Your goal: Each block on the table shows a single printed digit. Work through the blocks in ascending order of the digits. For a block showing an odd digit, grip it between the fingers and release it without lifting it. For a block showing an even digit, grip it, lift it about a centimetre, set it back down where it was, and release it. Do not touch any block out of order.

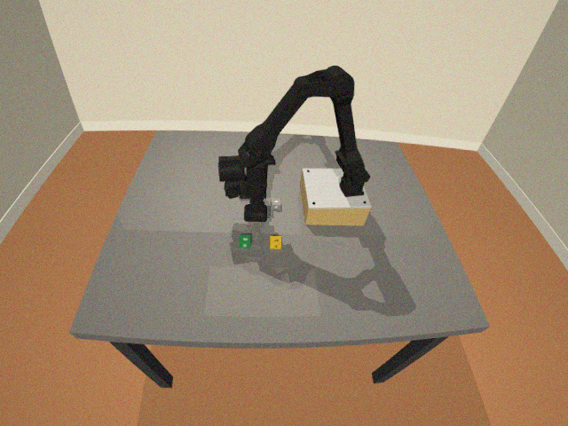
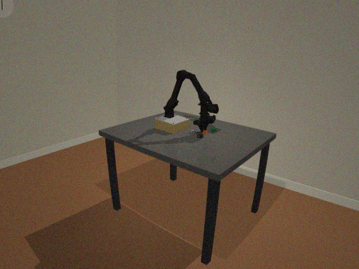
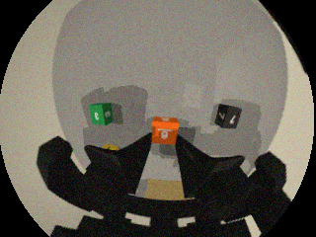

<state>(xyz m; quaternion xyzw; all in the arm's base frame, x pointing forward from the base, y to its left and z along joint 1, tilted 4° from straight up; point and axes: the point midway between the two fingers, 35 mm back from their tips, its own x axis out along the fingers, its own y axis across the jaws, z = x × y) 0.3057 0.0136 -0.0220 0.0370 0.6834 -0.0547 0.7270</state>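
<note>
My gripper tip is 3 cm short of the black block and 10 cm to the left of it. Round my gripper tip: green block 4 cm ahead, 10 cm to the left; then orange block 1 cm ahead; then grey block 7 cm behind, 4 cm to the right.
</note>
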